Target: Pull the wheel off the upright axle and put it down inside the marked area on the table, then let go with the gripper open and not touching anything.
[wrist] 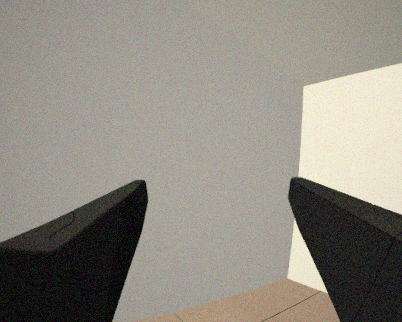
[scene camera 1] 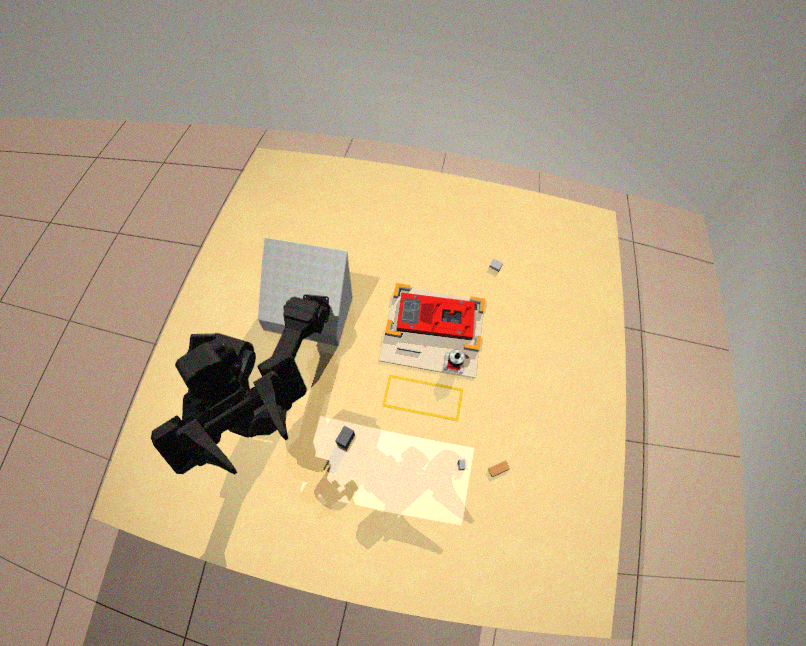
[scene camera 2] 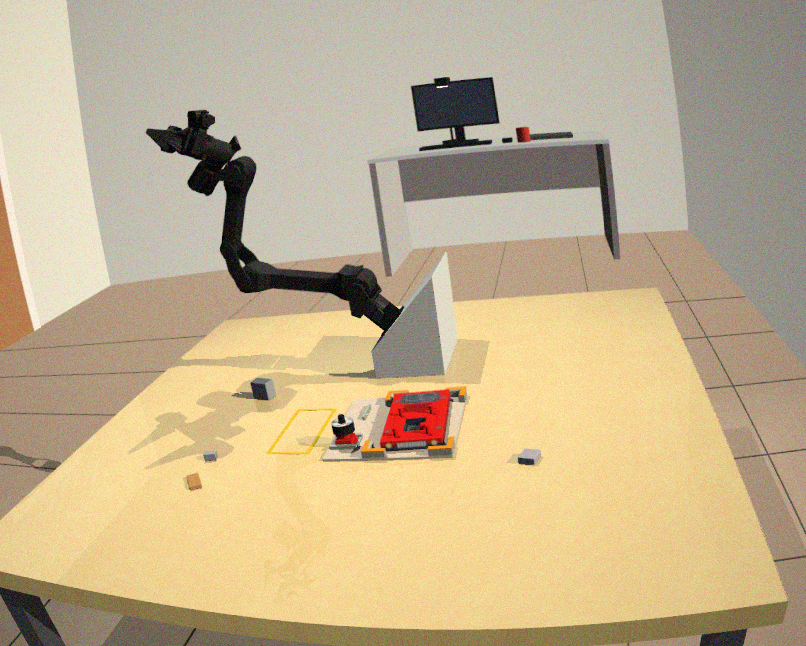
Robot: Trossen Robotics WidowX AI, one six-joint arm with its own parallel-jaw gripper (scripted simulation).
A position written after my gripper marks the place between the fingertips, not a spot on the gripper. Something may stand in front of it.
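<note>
Scene camera 1 gives me my gripper [scene camera 1: 260, 454], which is open and holds nothing, together with a red board [scene camera 1: 420, 314]. In scene camera 2 my gripper appears again [scene camera 2: 151, 131]. The wrist view has my gripper too [wrist: 218, 189], but the red board is out of frame in the wrist view.
</note>
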